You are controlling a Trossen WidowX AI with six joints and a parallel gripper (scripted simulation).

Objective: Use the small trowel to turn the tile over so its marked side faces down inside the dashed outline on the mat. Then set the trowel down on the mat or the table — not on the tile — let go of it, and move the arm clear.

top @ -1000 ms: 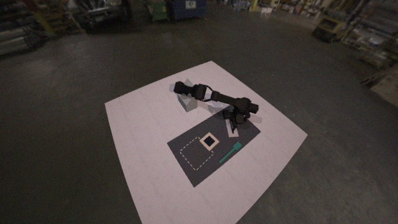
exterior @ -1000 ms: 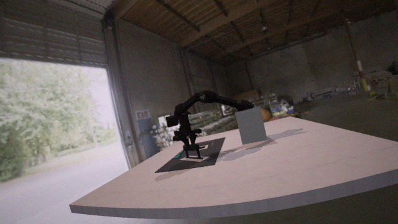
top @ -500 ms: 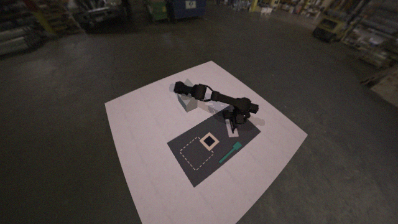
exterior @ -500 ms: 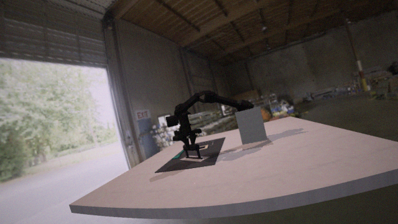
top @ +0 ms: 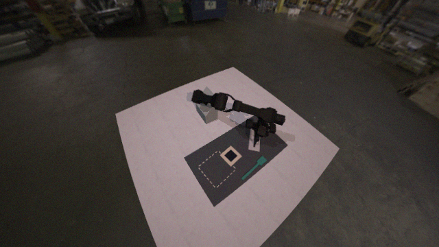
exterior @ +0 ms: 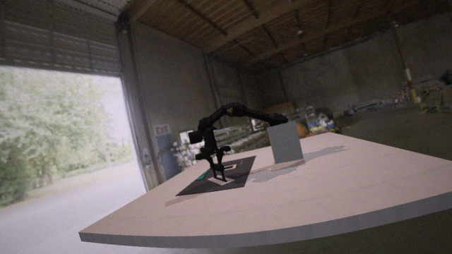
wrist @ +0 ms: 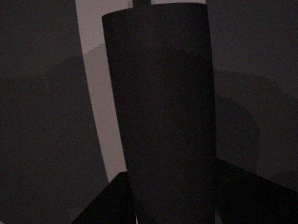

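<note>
My gripper tip is now 160 mm to the left of the dark mat and 80 mm above it. Round my gripper tip: teal trowel (140 mm ahead, 150 mm to the right, 60 mm below); then tile (10 mm behind, 230 mm to the right, 60 mm below).
</note>
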